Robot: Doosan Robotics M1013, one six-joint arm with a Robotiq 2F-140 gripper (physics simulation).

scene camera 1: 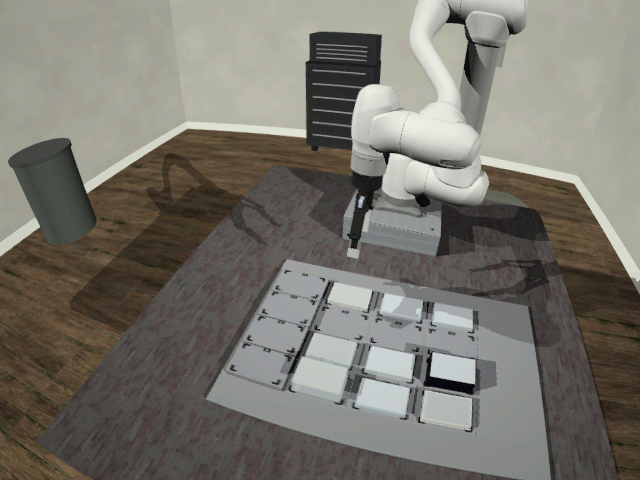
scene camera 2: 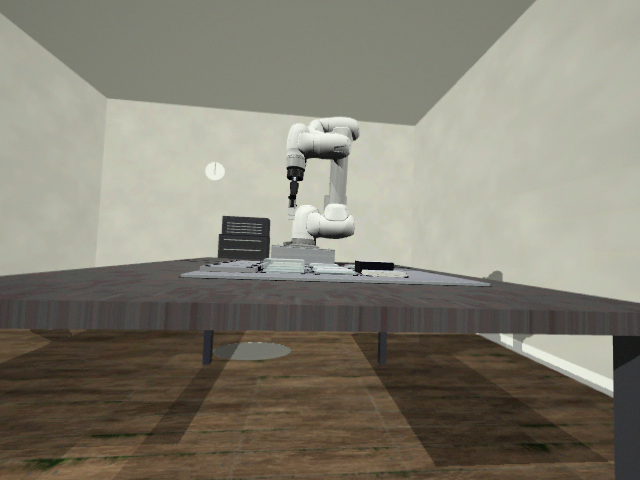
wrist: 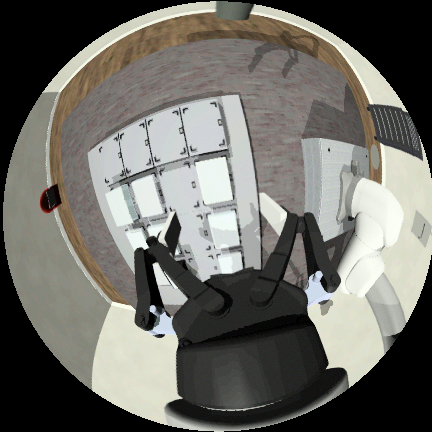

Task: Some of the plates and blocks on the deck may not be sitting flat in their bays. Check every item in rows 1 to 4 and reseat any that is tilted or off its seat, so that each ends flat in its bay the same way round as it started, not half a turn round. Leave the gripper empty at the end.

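Frame: origin at the arm's base, x up, y left, z back, level; centimetres.
Seen in the pictures: gripper, fingertip midpoint: (scene camera 1: 357, 242) (scene camera 2: 291, 217) (wrist: 218, 210); arm's base at its link origin: (scene camera 1: 398, 202) (scene camera 2: 303, 248) (wrist: 350, 192).
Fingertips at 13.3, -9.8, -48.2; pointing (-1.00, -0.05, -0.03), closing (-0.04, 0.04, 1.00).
Note:
Pixels of each thing's middle, then the offset from my fingertips to it, as dx, dy, dz. Level surfaces: height alone.
- grey deck at its surface level: dx -21.8
- cream plate at the middle of its body: (wrist: 214, 180) (scene camera 1: 350, 296) (scene camera 2: 287, 264) -21.0, -0.8, -0.3
- black-sided block at the middle of its body: (scene camera 1: 451, 372) (scene camera 2: 373, 267) (wrist: 178, 275) -19.6, +30.9, -23.3
- thick cream item at the middle of its body: (scene camera 1: 320, 379) (scene camera 2: 284, 265) (wrist: 120, 205) -19.6, -2.4, -32.3
- pale plate at the middle of its body: (scene camera 1: 383, 397) (scene camera 2: 334, 271) (wrist: 139, 243) -21.0, +14.0, -33.2
- cream well plate at the middle of its body: (scene camera 1: 447, 409) (scene camera 2: 383, 273) (wrist: 156, 274) -21.0, +30.4, -34.0
My gripper (scene camera 1: 353, 252) (scene camera 2: 291, 212) (wrist: 218, 210) is open and empty, high behind the rear edge of the grey deck (scene camera 1: 511, 413) (scene camera 2: 439, 280) (wrist: 236, 115). The rear row holds a cream plate (scene camera 1: 349, 296) (wrist: 214, 181) and two pale plates (scene camera 1: 401, 306) (scene camera 1: 452, 316). Nearer the front are two pale plates (scene camera 1: 331, 349) (scene camera 1: 390, 362) and a black-sided block (scene camera 1: 452, 367) (scene camera 2: 374, 265). The front row holds a thick cream item (scene camera 1: 319, 378), a pale plate (scene camera 1: 382, 396) and a cream well plate (scene camera 1: 446, 409). All look roughly flat; slight tilts cannot be told. A finger partly hides nearby items in the wrist view.
Four empty bays with black corner marks form the deck's left column, and the second row from the back has empty bays. The arm's grey base (scene camera 1: 392, 227) (wrist: 325, 185) stands behind the deck. A dark tool cabinet (scene camera 1: 343, 93) (scene camera 2: 244, 237) and a grey bin (scene camera 1: 54, 191) stand off the table.

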